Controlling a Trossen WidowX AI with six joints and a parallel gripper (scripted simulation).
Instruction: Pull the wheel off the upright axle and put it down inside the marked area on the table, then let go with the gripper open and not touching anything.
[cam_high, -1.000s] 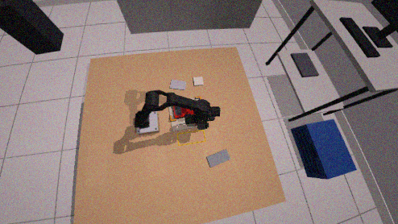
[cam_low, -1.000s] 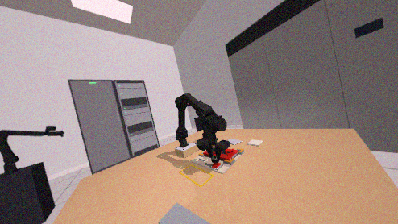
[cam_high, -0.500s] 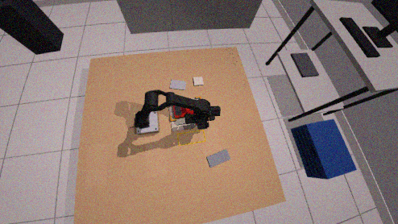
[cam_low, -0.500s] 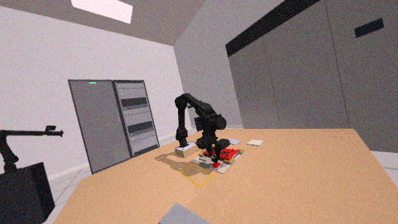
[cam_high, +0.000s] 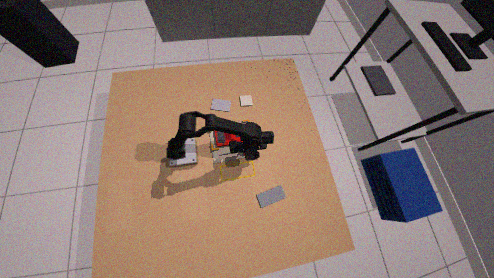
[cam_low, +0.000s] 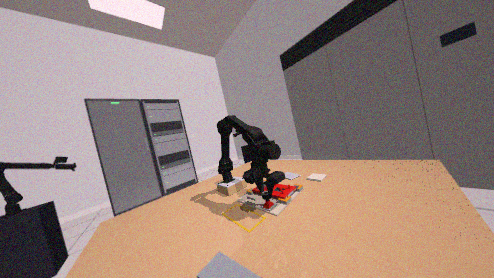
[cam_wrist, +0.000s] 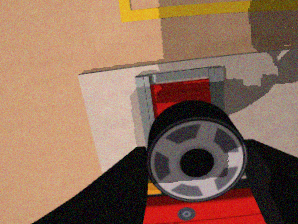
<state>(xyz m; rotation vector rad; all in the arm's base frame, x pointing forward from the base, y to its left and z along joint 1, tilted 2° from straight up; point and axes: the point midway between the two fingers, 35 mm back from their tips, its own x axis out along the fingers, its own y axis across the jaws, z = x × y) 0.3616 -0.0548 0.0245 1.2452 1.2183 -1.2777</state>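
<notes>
Now: the pale base plate 100 mm to the left of my gripper tip, 60 mm behind it and 40 mm below it. Round my gripper tip: wheel: right at my gripper tip.
</notes>
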